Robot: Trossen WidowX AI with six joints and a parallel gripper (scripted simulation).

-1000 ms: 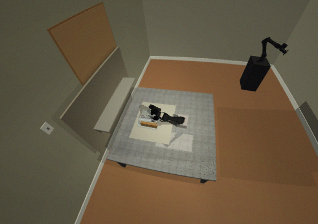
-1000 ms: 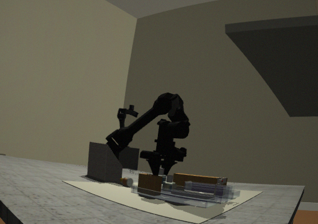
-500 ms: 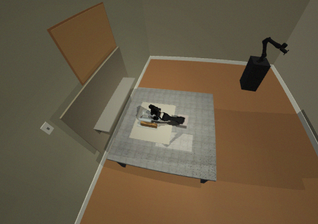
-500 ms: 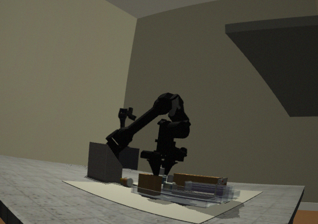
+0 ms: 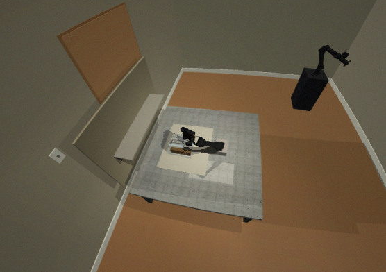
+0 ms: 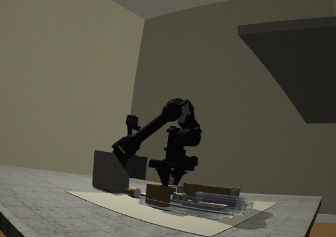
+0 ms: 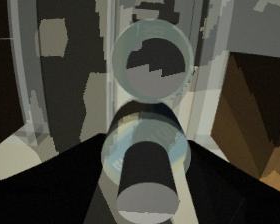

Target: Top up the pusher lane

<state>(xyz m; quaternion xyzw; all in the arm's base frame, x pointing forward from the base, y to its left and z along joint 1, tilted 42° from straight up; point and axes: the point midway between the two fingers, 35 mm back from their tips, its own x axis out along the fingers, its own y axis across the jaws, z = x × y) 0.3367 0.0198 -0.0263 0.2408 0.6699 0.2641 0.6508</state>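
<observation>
Now: the cream mat 5 cm ahead of my gripper tip, 3 cm to the left of it and 6 cm below it. Also, from my gripper tip: clear pusher lane unit (15 cm ahead, 3 cm to the left, 4 cm below); then wall shelf (50 cm ahead, 6 cm to the left, 31 cm above).
</observation>
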